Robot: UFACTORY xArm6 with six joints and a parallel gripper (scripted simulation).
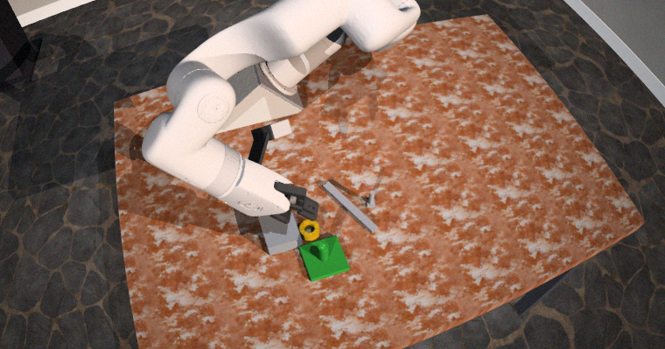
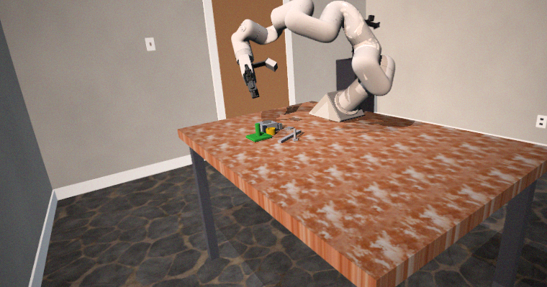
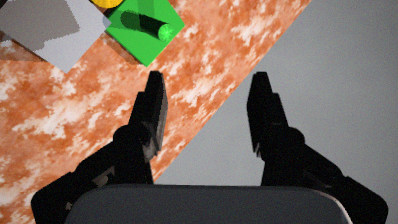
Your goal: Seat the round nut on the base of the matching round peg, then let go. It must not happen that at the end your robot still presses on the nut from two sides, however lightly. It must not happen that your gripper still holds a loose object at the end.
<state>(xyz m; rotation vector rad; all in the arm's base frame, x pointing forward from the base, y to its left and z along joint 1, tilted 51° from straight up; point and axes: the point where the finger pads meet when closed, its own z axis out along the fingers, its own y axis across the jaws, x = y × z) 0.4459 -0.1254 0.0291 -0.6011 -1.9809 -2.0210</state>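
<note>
Right now the grey block is 60 mm behind my hand, 30 mm to the right of it and 170 mm below it. Also, from my hand: grey bar (80 mm behind, 130 mm to the left, 180 mm below).
</note>
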